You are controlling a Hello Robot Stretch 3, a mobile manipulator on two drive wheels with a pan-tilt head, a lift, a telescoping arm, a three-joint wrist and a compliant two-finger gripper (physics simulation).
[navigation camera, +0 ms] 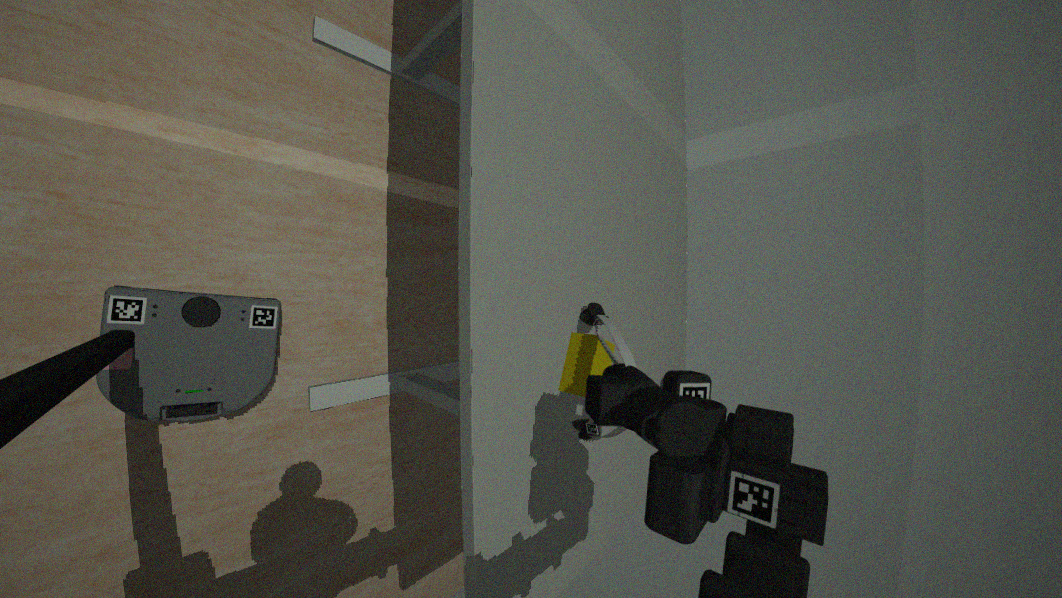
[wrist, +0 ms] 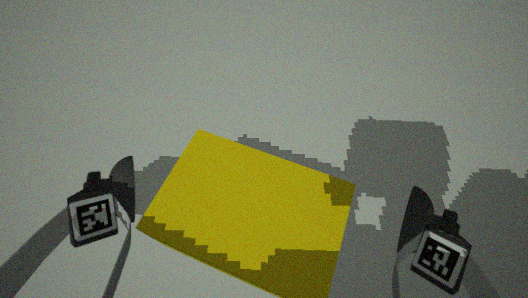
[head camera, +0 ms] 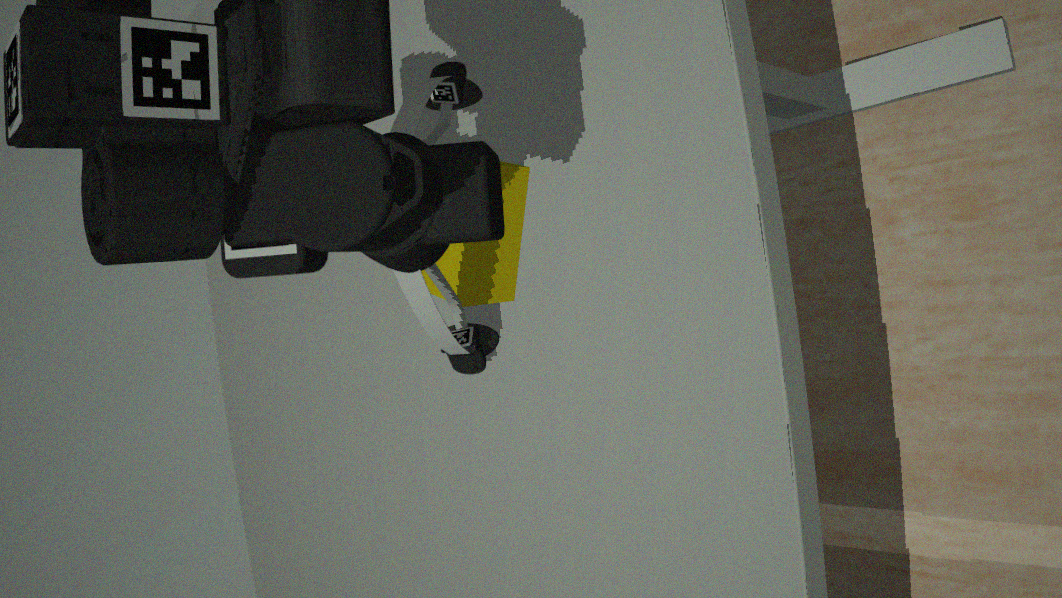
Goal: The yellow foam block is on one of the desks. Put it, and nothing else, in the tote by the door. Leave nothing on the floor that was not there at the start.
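Where they show: gripper, between the fingertips: [wrist: 267, 193]; robot's base, origin of its link: [navigation camera: 202, 310].
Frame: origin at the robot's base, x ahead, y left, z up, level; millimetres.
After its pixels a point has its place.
The yellow foam block [head camera: 515, 222] @(x -14, y -407, z 957 mm) [navigation camera: 577, 364] @(x -7, y -409, z 974 mm) [wrist: 240, 200] @(x -8, y -440, z 995 mm) lies on the grey desk top [head camera: 631, 430] @(x 115, y -325, z 950 mm) [navigation camera: 564, 185] @(x 257, y -377, z 950 mm) [wrist: 200, 60] @(x 57, y -583, z 950 mm). My gripper [head camera: 462, 216] @(x -20, y -461, z 956 mm) [navigation camera: 590, 371] @(x -20, y -461, z 956 mm) [wrist: 267, 193] @(x -20, y -461, z 956 mm) is wide open above and around the block, with one fingertip to each side. In the wrist view the block sits between the fingertips, turned at an angle to them. A gap shows on each side, the narrower one at the left fingertip. The wrist hides part of the block in the head view. The tote by the door does not show in these views.
The desk's long edge [head camera: 780, 297] @(x 36, y -229, z 942 mm) [navigation camera: 465, 260] @(x 115, y -220, z 941 mm) borders the wooden floor [head camera: 973, 297] @(x 119, y -373, z 0 mm) [navigation camera: 222, 222] @(x 256, y -19, z 0 mm). Light desk feet [head camera: 928, 63] @(x -260, y -420, z 25 mm) [navigation camera: 349, 397] @(x -278, y -420, z 25 mm) stick out onto the floor. My base [navigation camera: 204, 356] @(x -105, y -14, z 160 mm) stands near them. A grey wall [head camera: 111, 445] @(x 206, y -1013, z 1088 mm) [navigation camera: 802, 260] @(x 246, y -1009, z 1222 mm) rises behind the desk.
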